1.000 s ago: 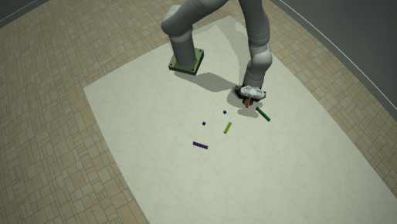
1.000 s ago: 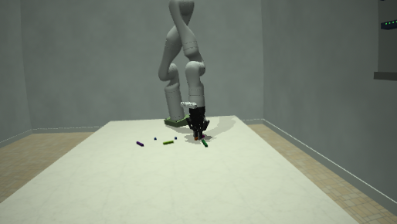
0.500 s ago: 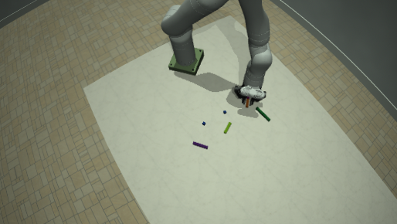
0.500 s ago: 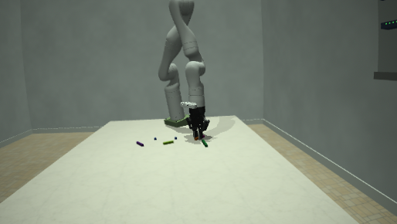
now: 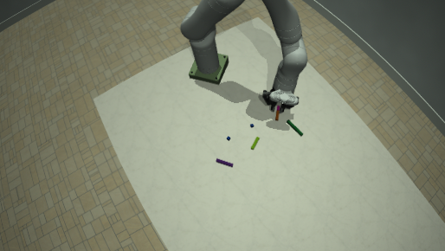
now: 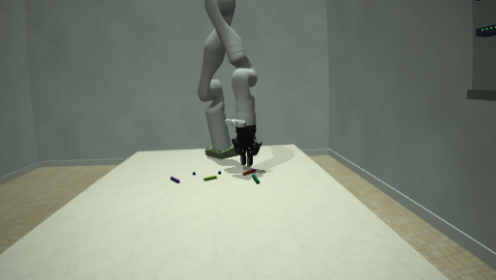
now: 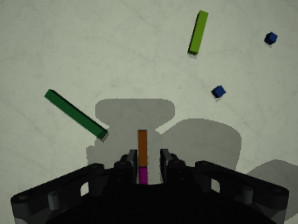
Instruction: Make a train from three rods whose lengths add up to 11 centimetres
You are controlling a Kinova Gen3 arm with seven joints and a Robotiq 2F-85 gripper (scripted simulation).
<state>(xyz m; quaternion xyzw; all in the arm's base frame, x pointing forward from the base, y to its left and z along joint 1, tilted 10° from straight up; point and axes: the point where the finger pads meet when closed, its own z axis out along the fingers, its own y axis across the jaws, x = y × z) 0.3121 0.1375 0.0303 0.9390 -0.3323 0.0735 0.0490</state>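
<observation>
Right now my hand is 50 mm above the orange rod and 10 mm short of it. Also, from my hand: lime rod: 130 mm to the right, 70 mm ahead, 50 mm below; green rod: 80 mm ahead, 50 mm below, 30 mm to the left; magenta rod: 50 mm below, 20 mm to the left, 20 mm behind.
</observation>
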